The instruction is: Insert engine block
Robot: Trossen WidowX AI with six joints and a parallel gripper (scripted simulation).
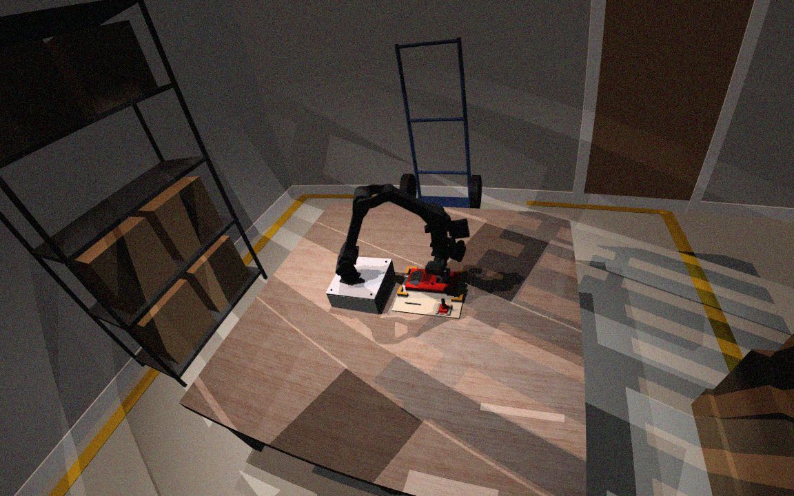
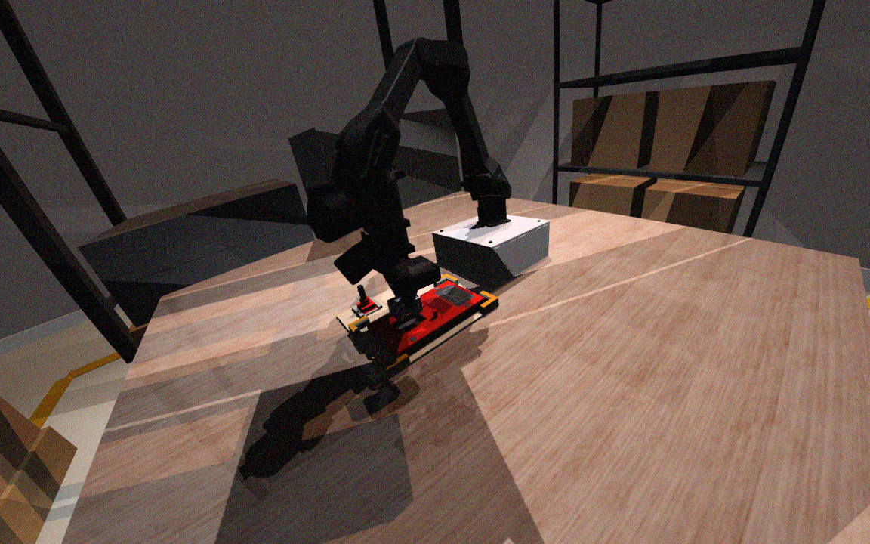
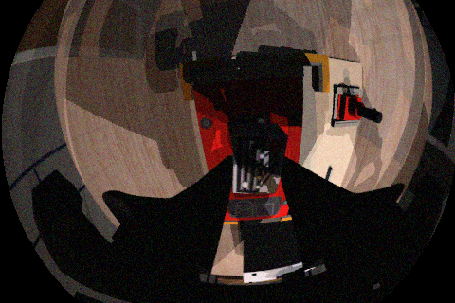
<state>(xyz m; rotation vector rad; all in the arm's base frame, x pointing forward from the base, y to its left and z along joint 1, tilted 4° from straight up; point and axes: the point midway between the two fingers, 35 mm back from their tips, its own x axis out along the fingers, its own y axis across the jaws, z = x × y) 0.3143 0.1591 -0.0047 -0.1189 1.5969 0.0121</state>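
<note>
My gripper tip is 10 mm above the grey engine block. Also, from my gripper tip: dark post (50 mm ahead, 120 mm to the right, 30 mm below).
</note>
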